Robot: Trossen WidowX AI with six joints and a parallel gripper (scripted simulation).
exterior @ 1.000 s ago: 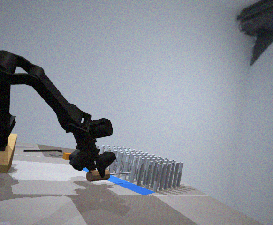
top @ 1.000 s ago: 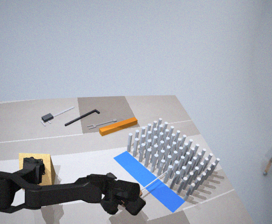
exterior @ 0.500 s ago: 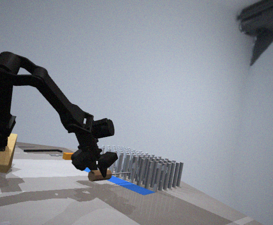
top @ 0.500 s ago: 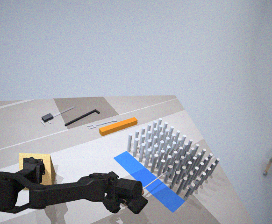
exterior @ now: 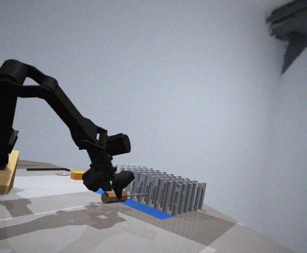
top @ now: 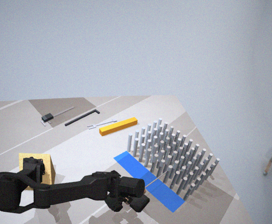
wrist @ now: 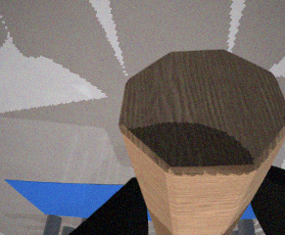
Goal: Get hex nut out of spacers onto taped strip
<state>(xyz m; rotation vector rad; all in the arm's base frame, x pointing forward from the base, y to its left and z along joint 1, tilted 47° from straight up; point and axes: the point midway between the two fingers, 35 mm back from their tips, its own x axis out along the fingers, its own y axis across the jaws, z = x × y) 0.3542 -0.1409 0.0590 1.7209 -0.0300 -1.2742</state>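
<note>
My gripper tip is 8 cm short of the blue taped strip, 9 cm to the right of it and 3 cm above it. From my gripper tip the other things lie so: wooden-handled tool 9 cm ahead, 5 cm to the left; red cube 29 cm behind, 39 cm to the right, 2 cm below; orange bar 2 cm ahead, 44 cm to the left, 2 cm below.
</note>
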